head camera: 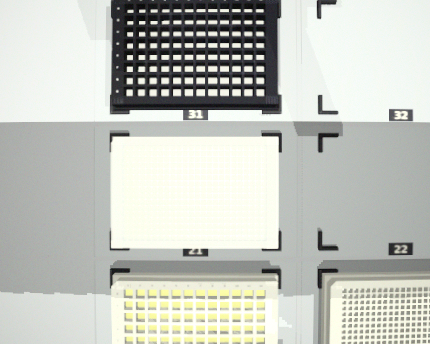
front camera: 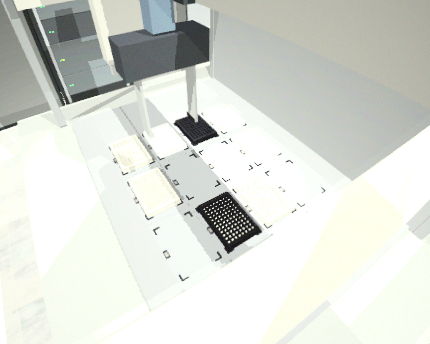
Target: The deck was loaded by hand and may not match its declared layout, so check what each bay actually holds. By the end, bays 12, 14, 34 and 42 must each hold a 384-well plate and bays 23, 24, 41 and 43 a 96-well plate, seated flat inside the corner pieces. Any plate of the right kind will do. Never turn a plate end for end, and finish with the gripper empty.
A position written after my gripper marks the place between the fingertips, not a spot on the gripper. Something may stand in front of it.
In view: my gripper (front camera: 171, 125), a black 96-well plate (front camera: 231, 224), a black 96-well plate (head camera: 159, 62), a pink-welled 96-well plate (front camera: 221, 116), a bay 13 (front camera: 193, 253), a bay 22 (head camera: 360, 191) and a bay 32 (head camera: 363, 65).
The bay 22 also shows in the front camera view (front camera: 195, 179). The bay 32 is seen too in the front camera view (front camera: 228, 163). The head camera view misses the pink-welled 96-well plate: it is out of frame.
